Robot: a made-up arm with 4 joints.
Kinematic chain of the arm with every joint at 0, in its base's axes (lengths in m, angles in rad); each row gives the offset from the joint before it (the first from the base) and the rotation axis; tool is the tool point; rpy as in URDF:
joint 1: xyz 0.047 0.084 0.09 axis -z
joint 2: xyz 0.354 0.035 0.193 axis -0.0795 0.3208 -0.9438
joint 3: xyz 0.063 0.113 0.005 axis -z
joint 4: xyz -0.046 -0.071 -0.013 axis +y
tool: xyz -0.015 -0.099 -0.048 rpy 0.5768 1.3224 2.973
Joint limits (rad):
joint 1: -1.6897..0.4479
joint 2: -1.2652..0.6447
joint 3: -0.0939..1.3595
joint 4: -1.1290..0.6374
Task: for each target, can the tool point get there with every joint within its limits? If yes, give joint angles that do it. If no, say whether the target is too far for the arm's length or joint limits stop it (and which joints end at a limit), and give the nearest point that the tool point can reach.
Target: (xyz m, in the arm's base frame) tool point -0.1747 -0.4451 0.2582
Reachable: no: joint limits stop it (at a limit: joint 1, joint 2, joint 4) | nearest point 0.2423 -0.0413 0.1886 | short by 0.585 m
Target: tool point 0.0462 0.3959 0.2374
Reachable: yes | joints -1.1150 0.4453 1.1291 -0.6392
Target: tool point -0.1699 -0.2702 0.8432
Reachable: no: too far | nearest point 0.3155 -0.0595 0.2545 | short by 0.792 m
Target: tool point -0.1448 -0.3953 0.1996
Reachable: no: joint limits stop it (at a limit: joint 1, joint 2, joint 4) | nearest point 0.2379 -0.0368 0.1876 | short by 0.525 m
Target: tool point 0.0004 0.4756 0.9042
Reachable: no: too far | nearest point -0.0058 0.5280 0.2770 | short by 0.629 m
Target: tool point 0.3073 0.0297 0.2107
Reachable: yes | joints 0.2185 -0.6974 0.6996 0.2790
